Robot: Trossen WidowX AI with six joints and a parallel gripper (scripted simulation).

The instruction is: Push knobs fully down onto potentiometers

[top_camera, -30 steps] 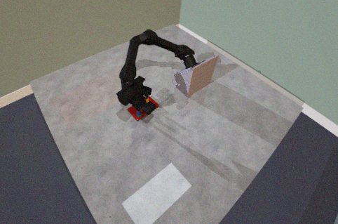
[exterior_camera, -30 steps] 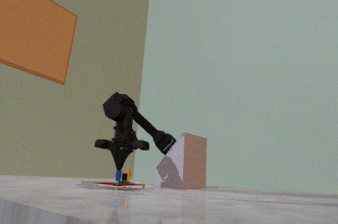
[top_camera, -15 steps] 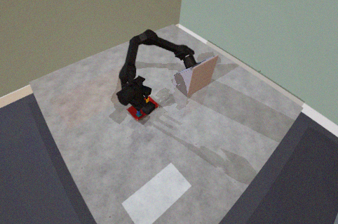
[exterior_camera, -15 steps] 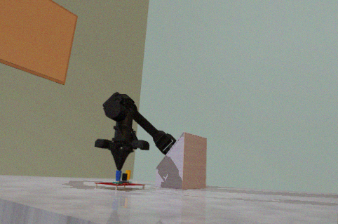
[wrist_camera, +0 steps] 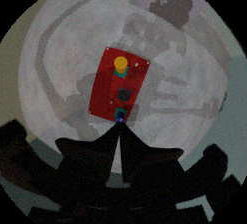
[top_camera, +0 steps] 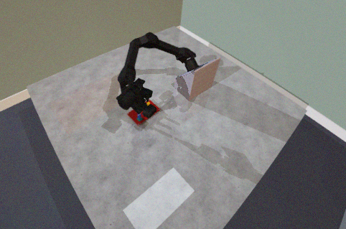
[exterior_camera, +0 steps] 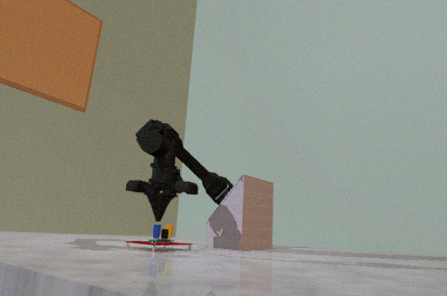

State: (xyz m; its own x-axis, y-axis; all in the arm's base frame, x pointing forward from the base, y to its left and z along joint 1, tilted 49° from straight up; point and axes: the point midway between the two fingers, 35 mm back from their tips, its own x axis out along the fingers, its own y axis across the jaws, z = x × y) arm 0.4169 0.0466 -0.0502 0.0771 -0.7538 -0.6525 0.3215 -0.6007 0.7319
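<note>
My gripper tip is now 20 mm above the blue knob. Round my gripper tip: yellow knob 80 mm behind, 40 mm to the right, 30 mm below.
</note>
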